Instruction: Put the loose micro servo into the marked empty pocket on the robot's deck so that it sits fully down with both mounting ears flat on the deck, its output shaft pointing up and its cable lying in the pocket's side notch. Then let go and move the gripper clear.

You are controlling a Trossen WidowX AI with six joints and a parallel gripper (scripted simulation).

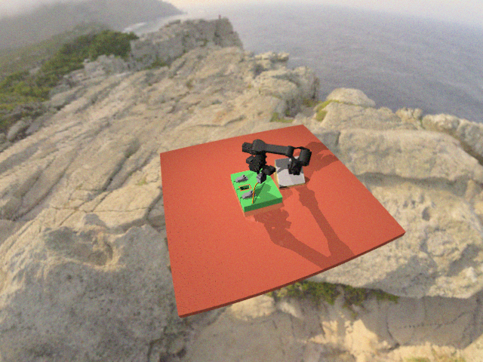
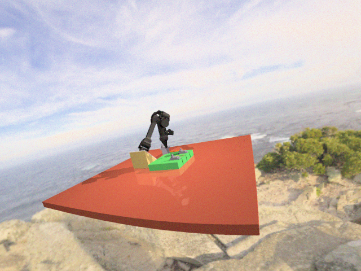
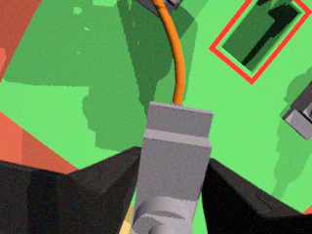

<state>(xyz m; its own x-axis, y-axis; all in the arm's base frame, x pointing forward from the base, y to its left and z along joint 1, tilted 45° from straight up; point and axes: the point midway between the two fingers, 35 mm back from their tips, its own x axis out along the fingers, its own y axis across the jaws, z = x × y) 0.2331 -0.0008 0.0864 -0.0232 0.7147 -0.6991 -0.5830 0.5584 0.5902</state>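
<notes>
Right now the green deck is 10 mm behind my gripper tip, 10 mm to the right of it and 100 mm below it.
</notes>
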